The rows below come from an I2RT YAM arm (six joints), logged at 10 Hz.
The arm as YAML. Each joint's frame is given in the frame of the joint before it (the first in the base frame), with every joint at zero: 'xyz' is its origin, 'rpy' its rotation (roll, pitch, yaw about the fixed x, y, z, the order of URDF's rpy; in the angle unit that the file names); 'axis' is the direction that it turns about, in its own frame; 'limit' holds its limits. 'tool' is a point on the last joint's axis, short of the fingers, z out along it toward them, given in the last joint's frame.
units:
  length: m
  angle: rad
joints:
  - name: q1
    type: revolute
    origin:
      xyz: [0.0, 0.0, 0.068]
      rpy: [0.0, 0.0, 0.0]
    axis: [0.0, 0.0, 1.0]
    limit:
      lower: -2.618
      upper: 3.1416
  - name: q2
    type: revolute
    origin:
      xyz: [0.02, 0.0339, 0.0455]
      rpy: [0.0, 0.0, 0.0]
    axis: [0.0, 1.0, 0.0]
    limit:
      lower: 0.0
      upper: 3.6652
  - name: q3
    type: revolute
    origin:
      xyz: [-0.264, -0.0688, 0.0]
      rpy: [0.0, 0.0, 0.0]
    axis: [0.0, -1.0, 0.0]
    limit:
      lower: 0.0
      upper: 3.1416
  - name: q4
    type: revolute
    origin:
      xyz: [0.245, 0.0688, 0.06]
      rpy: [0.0, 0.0, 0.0]
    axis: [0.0, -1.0, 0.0]
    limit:
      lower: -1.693
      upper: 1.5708
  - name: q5
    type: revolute
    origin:
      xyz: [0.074, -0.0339, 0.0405]
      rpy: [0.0, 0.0, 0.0]
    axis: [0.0, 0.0, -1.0]
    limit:
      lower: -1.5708
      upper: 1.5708
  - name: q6
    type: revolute
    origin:
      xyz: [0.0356, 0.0, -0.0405]
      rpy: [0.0, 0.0, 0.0]
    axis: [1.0, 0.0, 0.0]
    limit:
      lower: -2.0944
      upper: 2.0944
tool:
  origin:
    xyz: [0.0, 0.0, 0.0]
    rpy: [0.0, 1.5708, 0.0]
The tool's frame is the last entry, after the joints.
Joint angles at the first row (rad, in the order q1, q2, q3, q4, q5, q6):
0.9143, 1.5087, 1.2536, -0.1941, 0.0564, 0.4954
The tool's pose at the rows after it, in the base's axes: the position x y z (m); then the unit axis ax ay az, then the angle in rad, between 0 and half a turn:
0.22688, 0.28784, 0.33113, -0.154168, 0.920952, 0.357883, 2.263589
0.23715, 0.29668, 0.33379, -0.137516, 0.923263, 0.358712, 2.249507
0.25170, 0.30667, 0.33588, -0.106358, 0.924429, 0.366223, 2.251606
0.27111, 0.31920, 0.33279, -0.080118, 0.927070, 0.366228, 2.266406
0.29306, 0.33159, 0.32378, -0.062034, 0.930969, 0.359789, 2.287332
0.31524, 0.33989, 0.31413, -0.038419, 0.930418, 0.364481, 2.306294
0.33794, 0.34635, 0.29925, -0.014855, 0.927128, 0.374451, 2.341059
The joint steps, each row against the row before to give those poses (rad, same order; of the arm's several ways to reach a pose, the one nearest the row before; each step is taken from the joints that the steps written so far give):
-0.0027, 0.0448, 0.0629, -0.0137, 0.0289, 0.0306
-0.0054, 0.0488, 0.0553, 0.0042, 0.0189, 0.0179
-0.0125, 0.0631, 0.0724, -0.0015, 0.0090, 0.0477
-0.0173, 0.0864, 0.0909, -0.0156, 0.0011, 0.0396
-0.0207, 0.0966, 0.0932, -0.0202, -0.0065, 0.0246
-0.0258, 0.0850, 0.0774, 0.0010, -0.0176, 0.0360
-0.0282, 0.0854, 0.0654, 0.0106, -0.0358, 0.0447

